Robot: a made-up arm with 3 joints. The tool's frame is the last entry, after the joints.
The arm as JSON. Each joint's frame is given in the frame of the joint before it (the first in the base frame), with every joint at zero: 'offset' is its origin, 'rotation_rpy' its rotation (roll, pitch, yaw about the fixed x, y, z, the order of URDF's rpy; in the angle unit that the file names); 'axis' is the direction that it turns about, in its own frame. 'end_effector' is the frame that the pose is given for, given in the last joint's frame.
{
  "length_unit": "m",
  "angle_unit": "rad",
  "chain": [
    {
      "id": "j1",
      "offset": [
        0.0,
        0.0,
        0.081
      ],
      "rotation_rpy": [
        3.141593,
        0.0,
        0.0
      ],
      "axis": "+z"
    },
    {
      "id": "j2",
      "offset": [
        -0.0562,
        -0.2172,
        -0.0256
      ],
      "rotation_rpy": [
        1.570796,
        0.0,
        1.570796
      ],
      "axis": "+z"
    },
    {
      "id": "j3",
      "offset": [
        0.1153,
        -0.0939,
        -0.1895
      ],
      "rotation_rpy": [
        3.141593,
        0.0,
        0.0
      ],
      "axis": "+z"
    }
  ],
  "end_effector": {
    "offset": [
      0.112,
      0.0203,
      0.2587
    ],
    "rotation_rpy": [
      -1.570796,
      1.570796,
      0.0
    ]
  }
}
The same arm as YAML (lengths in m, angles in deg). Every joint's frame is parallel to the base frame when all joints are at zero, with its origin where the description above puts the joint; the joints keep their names.
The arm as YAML. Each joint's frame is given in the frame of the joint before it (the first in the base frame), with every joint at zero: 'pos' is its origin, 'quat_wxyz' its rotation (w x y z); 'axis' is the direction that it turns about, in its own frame. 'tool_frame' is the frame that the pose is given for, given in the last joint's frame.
length_unit: m
angle_unit: deg
joints:
  - joint: j1
    pos: [0.0, 0.0, 0.081]
    quat_wxyz: [1.0, 0.0, 0.0, 0.0]
    axis: "-z"
  - joint: j2
    pos: [-0.0562, 0.2172, 0.0256]
    quat_wxyz: [1.0, 0.0, 0.0, 0.0]
    axis: "+x"
  - joint: j3
    pos: [-0.1895, -0.1153, 0.0939]
    quat_wxyz: [1.0, 0.0, 0.0, 0.0]
    axis: "-x"
tool_frame:
  pos: [-0.2587, -0.112, 0.0203]
  quat_wxyz: [1.0, 0.0, 0.0, 0.0]

